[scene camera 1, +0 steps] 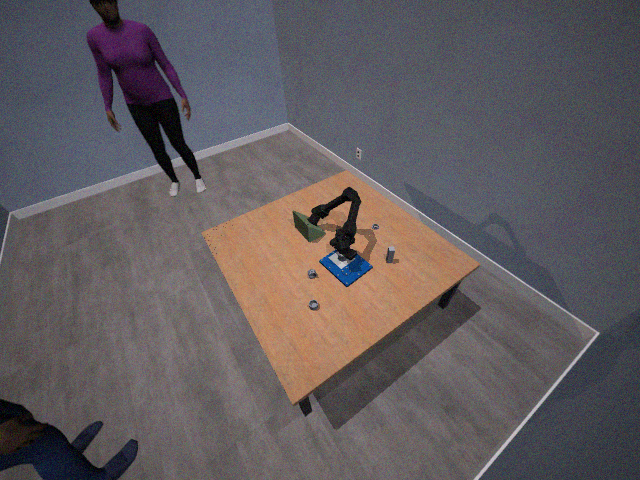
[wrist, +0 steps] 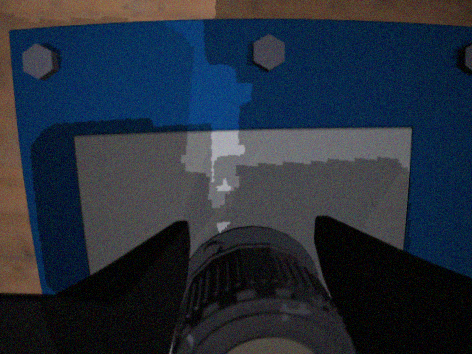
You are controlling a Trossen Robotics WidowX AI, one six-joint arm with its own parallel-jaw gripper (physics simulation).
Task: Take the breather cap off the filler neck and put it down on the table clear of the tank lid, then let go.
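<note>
The blue tank lid lies on the table, with a pale square pad and hex bolts on it. The breather cap, dark and ribbed with a pale round centre, shows at the bottom of the wrist view above the pad. My gripper points down low over the pad, shut on the breather cap, with one finger on each side. The filler neck is hidden under the cap, and I cannot tell whether the cap still touches it.
A green wedge-shaped block stands near the arm's base. A small grey upright box stands to the right of the lid. Small round grey parts lie left of the lid, nearer the front and behind the box.
</note>
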